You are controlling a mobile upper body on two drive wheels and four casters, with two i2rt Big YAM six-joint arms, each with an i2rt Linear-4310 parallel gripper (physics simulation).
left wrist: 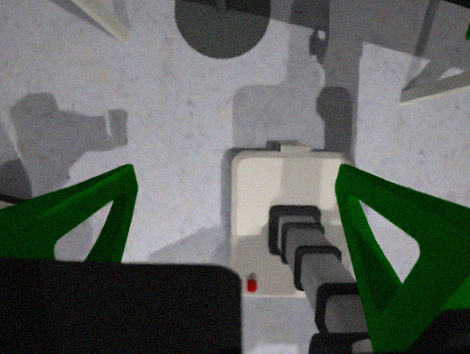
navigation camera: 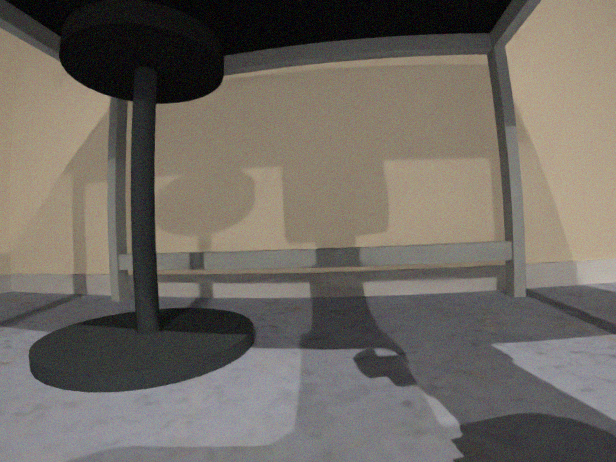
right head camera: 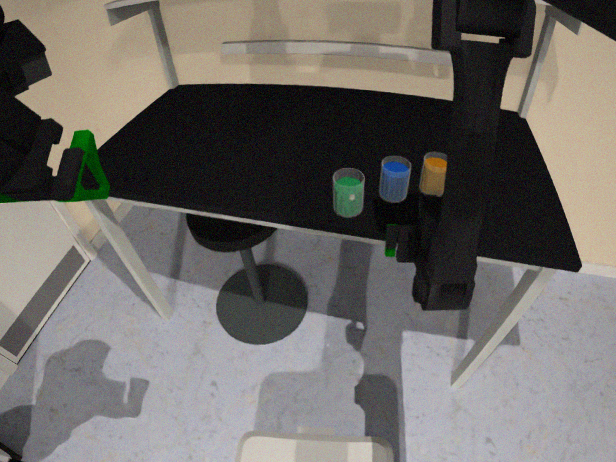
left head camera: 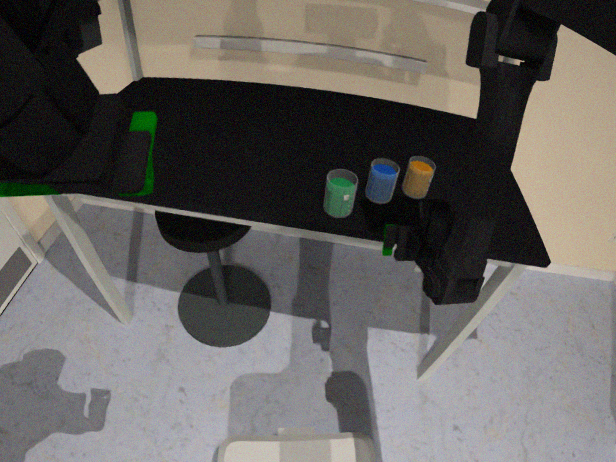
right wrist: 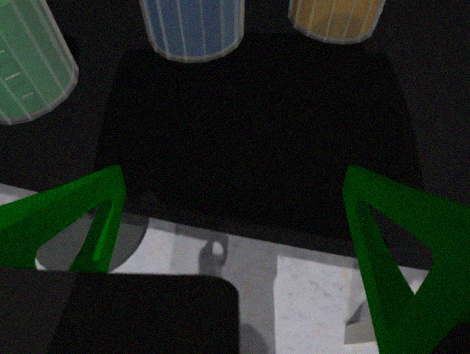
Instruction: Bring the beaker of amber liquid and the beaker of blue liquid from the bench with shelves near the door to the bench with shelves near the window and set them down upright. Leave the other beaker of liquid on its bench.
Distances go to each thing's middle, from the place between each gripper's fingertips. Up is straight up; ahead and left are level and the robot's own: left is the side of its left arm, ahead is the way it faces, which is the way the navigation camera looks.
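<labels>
The amber beaker (left head camera: 420,170) is 17 cm ahead of my right hand, 8 cm to the right of it and 2 cm above it. Counting from that same right hand, I find the green beaker (right head camera: 347,183) 14 cm to the left, 9 cm ahead and 2 cm above, while the blue beaker (right head camera: 395,171) is 3 cm to the left, 14 cm ahead and 2 cm above.
From my left hand, the amber beaker is 45 cm ahead, 53 cm to the right and 32 cm below. The blue beaker is 42 cm ahead of my left hand and 42 cm to the right of it, and it sits 32 cm below that hand. As for the green beaker, it is 31 cm to the right of my left hand, 37 cm ahead of it and 32 cm below it.
</labels>
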